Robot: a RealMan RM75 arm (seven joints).
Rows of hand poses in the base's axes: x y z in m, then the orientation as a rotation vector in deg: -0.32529 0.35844 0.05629 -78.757 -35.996 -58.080; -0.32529 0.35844 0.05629 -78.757 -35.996 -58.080; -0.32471 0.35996 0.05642 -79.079 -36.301 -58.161; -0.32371 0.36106 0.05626 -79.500 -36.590 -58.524; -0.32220 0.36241 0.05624 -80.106 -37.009 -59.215; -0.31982 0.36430 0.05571 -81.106 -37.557 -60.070; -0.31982 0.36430 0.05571 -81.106 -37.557 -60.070; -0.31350 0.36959 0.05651 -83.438 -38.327 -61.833; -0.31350 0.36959 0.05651 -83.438 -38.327 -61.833; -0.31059 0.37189 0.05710 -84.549 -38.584 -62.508; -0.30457 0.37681 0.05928 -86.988 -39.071 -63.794
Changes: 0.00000 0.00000 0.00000 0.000 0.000 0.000; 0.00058 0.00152 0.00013 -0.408 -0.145 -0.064; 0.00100 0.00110 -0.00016 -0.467 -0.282 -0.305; 0.00151 0.00135 -0.00002 -0.668 -0.510 -0.551; 0.00238 0.00189 -0.00053 -1.040 -0.582 -0.780; 0.00000 0.00000 0.00000 0.000 0.000 0.000; 0.00632 0.00529 0.00080 -2.172 -0.928 -1.881; 0.00000 0.00000 0.00000 0.000 0.000 0.000; 0.00291 0.00230 0.00059 -0.982 -0.280 -0.836; 0.00602 0.00492 0.00218 -2.119 -0.455 -1.741
